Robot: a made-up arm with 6 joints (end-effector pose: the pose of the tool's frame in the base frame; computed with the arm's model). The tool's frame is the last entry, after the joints. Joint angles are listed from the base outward.
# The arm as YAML. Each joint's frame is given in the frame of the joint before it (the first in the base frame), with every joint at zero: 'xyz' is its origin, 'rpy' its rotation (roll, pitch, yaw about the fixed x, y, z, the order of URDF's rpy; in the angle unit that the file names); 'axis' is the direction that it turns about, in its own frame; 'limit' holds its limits. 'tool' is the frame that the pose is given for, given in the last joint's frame.
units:
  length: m
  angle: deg
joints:
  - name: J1
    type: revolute
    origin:
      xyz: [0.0, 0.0, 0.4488]
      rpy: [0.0, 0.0, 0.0]
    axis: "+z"
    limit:
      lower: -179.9
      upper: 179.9
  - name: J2
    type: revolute
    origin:
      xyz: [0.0, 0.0, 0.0]
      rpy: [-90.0, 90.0, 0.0]
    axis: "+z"
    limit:
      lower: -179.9
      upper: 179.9
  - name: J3
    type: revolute
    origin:
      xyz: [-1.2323, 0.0, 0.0]
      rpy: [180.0, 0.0, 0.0]
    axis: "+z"
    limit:
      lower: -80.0
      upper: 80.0
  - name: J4
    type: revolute
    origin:
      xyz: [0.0, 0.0, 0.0]
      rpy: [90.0, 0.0, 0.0]
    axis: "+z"
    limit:
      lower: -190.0
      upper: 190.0
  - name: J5
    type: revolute
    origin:
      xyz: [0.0, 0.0, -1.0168]
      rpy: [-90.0, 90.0, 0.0]
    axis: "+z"
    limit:
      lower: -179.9
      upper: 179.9
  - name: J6
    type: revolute
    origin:
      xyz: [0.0, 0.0, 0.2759]
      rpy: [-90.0, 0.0, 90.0]
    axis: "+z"
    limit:
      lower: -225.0
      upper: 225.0
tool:
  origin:
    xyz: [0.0, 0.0, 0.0]
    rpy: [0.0, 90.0, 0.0]
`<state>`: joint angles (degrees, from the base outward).
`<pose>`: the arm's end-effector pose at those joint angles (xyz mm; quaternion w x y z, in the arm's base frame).
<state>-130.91 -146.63 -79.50 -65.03 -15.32 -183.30</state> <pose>-53.8 115.7 259.3 0.1487 0.6419 -0.5276 0.5362</pose>
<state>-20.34 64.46 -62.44 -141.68 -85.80 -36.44</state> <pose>417.1 76.2 269.7 0.4316 -0.8330 -0.0492 0.3426</pose>
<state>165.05 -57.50 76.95 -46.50 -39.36 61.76</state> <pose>1603.0 -231.5 1976.9 0.0802 0.7384 -0.3995 0.5373</pose>
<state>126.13 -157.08 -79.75 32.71 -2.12 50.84</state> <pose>424.7 -188.1 338.5 0.6379 0.1662 -0.6699 0.3417</pose>
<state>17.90 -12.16 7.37 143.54 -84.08 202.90</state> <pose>544.5 409.1 2147.9 0.6690 0.2496 -0.6678 -0.2104</pose>
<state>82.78 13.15 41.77 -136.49 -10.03 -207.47</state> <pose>-39.7 1279.0 1969.1 0.6941 0.0964 -0.3320 0.6315</pose>
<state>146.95 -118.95 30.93 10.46 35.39 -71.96</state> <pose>1810.1 -854.0 319.2 0.5031 -0.7959 0.3058 -0.1408</pose>
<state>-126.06 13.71 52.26 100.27 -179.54 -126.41</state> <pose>-500.6 -771.1 2492.0 0.8298 0.1966 0.4411 0.2797</pose>
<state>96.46 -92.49 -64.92 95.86 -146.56 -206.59</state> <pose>23.4 -457.1 1109.2 0.2644 0.8634 -0.3157 -0.2914</pose>
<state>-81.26 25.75 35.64 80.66 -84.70 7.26</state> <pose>182.2 -1479.8 2001.6 0.1476 -0.0410 0.6838 -0.7134</pose>
